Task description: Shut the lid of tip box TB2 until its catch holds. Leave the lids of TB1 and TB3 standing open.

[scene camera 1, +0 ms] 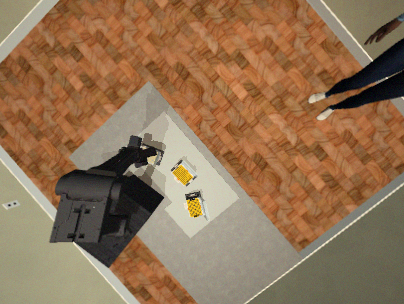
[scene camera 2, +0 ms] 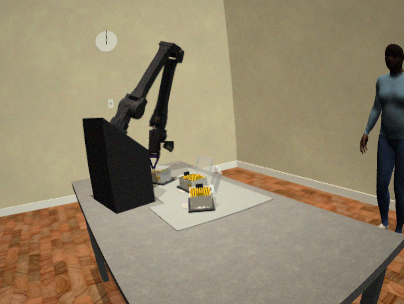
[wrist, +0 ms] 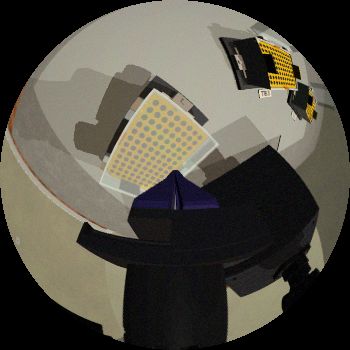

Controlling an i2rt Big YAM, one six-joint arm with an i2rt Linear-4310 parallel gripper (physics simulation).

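Seen in the pictures: gripper, fingertip midpoint: (scene camera 2: 153,169) (wrist: 174,174); arm's base at its link origin: (scene camera 2: 115,131) (wrist: 291,261).
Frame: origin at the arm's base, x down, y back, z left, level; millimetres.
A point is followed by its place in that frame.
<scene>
A tip box (scene camera 1: 153,158) {z 225, x 249, y -251 mm} (scene camera 2: 162,175) {z 200, x 279, y -237 mm} (wrist: 155,140) {z 254, x 249, y -248 mm} under my gripper has its clear lid lying down over the yellow tip rack. Its name label does not show; by elimination it may be TB2. Whether its catch holds cannot be told. My gripper (scene camera 2: 154,167) {z 246, x 249, y -201 mm} (wrist: 174,174) {z 246, x 249, y -201 mm} is shut and empty, its dark blue fingertips at the lid's edge in the wrist view; contact is unclear. TB3 (scene camera 1: 183,173) {z 43, x 269, y -356 mm} (scene camera 2: 193,180) {z -11, x 269, y -331 mm} (wrist: 281,65) is the middle box, its lid standing open. The third box (scene camera 1: 194,206) (scene camera 2: 201,201) {z -239, x 288, y -278 mm} (wrist: 301,103) {z -116, x 283, y -289 mm}, label unreadable, also has its lid open.
The boxes stand on a pale mat (scene camera 1: 220,192) {z -205, x 326, y -486 mm} (scene camera 2: 240,202) {z -252, x 326, y -443 mm} on a grey table (scene camera 1: 260,255) {z -726, x 329, y -486 mm} (scene camera 2: 280,250) {z -671, x 329, y -351 mm}. A black wedge-shaped block (scene camera 2: 120,170) {z -87, x 151, y 5 mm} stands beside the arm. A person (scene camera 1: 370,85) (scene camera 2: 392,120) stands off the table.
</scene>
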